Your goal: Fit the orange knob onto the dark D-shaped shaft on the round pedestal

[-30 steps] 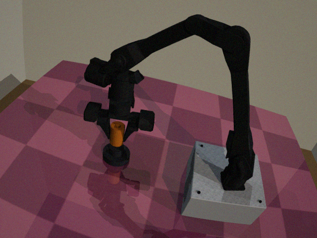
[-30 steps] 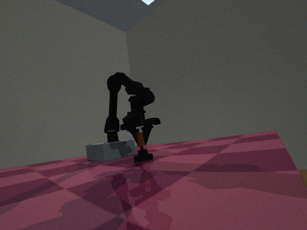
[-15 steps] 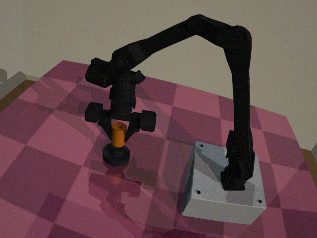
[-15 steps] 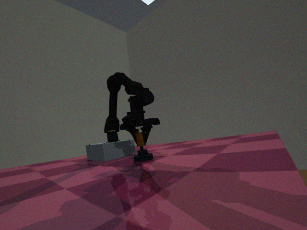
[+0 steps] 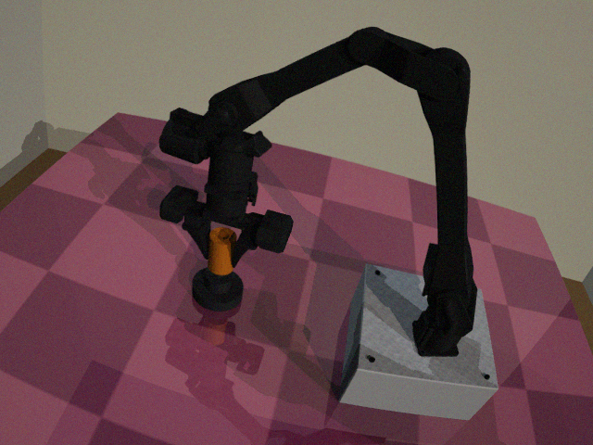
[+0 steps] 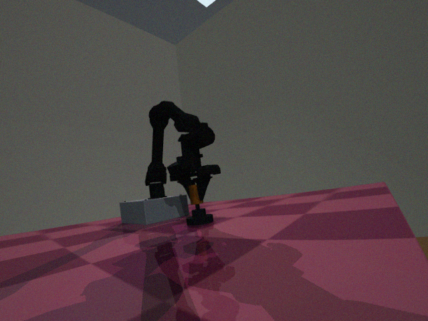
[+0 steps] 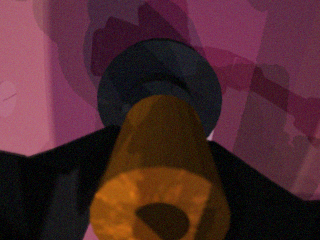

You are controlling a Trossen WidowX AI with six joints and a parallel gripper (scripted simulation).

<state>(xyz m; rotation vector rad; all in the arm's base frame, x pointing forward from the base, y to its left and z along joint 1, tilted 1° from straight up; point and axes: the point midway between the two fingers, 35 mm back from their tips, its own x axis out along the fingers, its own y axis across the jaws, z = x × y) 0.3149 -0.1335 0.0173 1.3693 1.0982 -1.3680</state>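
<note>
Right now my gripper tip is 2 cm below the orange knob. From my gripper tip the other things lie so: round pedestal 4 cm below.
</note>
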